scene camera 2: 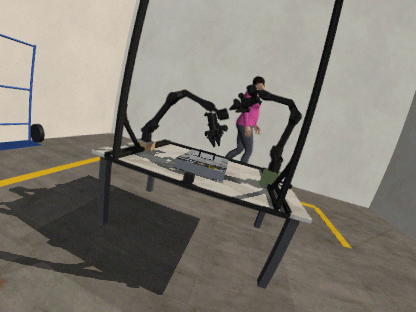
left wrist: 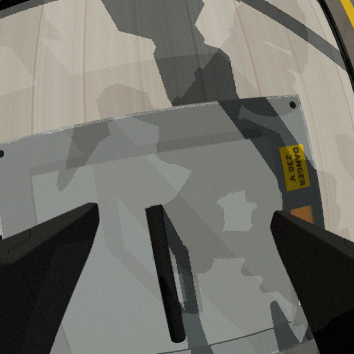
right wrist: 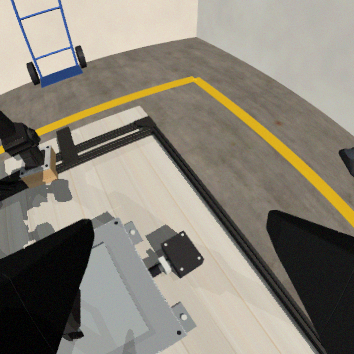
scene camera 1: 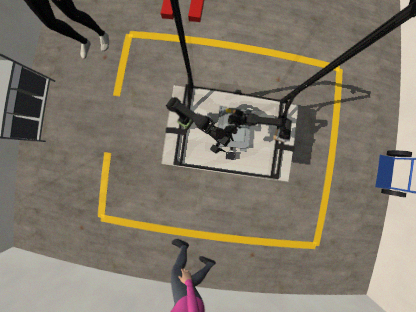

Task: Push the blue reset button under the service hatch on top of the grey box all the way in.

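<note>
The grey box (scene camera 1: pixel 241 142) (scene camera 2: pixel 192 168) (left wrist: pixel 200 117) (right wrist: pixel 131 270) lies on the table, with a yellow danger label (left wrist: pixel 294 167) near one edge. Its lighter service hatch (left wrist: pixel 110 295) (right wrist: pixel 112 290) lies flat, shut, with a black bar handle (left wrist: pixel 165 275) on it. The blue reset button does not show in any view. My left gripper (scene camera 2: pixel 215 144) (left wrist: pixel 187 216) is open and empty, pointing down above the box, its fingers on either side of the handle in the left wrist view, with a gap beneath. My right gripper (scene camera 2: pixel 232 107) (right wrist: pixel 180 224) is open and empty, higher, pointing sideways above the table.
A small black block (scene camera 1: pixel 232 155) (right wrist: pixel 183 254) sits beside the box, joined by a short connector. Black frame rails (scene camera 1: pixel 225 171) (right wrist: pixel 210 197) and tall posts edge the table (scene camera 1: pixel 175 90) (scene camera 2: pixel 300 214). A person in pink (scene camera 1: pixel 192 299) (scene camera 2: pixel 248 117) stands beyond the yellow floor line.
</note>
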